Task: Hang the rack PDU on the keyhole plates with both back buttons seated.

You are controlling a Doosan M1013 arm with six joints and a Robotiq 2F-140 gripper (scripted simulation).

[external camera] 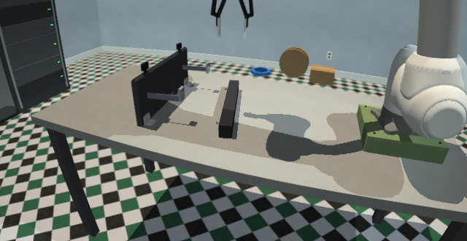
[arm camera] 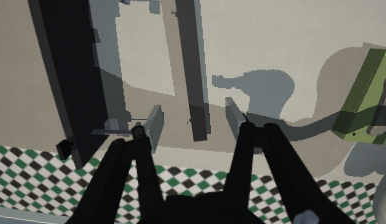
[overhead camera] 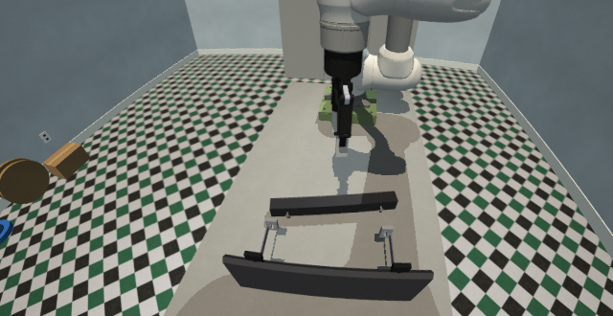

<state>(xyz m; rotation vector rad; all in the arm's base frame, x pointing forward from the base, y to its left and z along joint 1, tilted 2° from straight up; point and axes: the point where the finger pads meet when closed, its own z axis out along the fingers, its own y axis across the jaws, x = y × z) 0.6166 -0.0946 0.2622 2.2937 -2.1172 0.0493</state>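
The rack PDU is 29 cm below my hand and 2 cm ahead of it. Round my hand: dark upright panel 27 cm ahead, 23 cm below, 3 cm to the right.
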